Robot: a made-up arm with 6 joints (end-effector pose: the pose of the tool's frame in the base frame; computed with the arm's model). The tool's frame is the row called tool.
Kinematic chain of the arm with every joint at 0, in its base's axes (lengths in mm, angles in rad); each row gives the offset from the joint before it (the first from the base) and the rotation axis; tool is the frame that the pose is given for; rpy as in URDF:
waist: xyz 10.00 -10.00 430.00 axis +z
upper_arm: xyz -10.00 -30.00 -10.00 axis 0 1 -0.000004
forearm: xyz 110.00 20.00 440.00 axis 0 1 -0.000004
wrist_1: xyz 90.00 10.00 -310.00 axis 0 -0.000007 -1
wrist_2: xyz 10.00 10.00 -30.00 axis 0 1 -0.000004
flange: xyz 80.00 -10.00 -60.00 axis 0 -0.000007 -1
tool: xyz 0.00 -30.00 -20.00 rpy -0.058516 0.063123 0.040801
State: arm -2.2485 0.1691 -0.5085 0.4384 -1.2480 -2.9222
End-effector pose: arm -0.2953 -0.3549 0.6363 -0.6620 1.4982 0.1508
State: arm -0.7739 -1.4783 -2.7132 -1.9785 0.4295 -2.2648
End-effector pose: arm -0.5619 0.6286 0.7583 -1.4608 1.7134 -1.4297
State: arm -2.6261 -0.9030 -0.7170 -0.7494 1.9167 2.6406
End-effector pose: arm -0.0850 -0.0175 0.8053 0.6745 -0.2701 0.8646
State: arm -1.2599 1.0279 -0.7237 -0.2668 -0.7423 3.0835
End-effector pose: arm 0.2242 -0.4772 0.1632 -0.6235 0.1800 2.1703
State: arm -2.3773 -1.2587 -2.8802 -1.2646 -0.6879 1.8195
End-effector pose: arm 0.6311 0.4501 0.7652 -2.0668 -0.9768 1.5013
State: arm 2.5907 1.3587 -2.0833 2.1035 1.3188 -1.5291
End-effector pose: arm -0.7193 0.3968 0.1283 1.5682 1.3510 1.9007
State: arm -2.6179 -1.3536 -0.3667 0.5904 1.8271 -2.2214
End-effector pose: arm 0.0469 -0.0664 0.7068 -0.4249 -0.3848 -0.2494
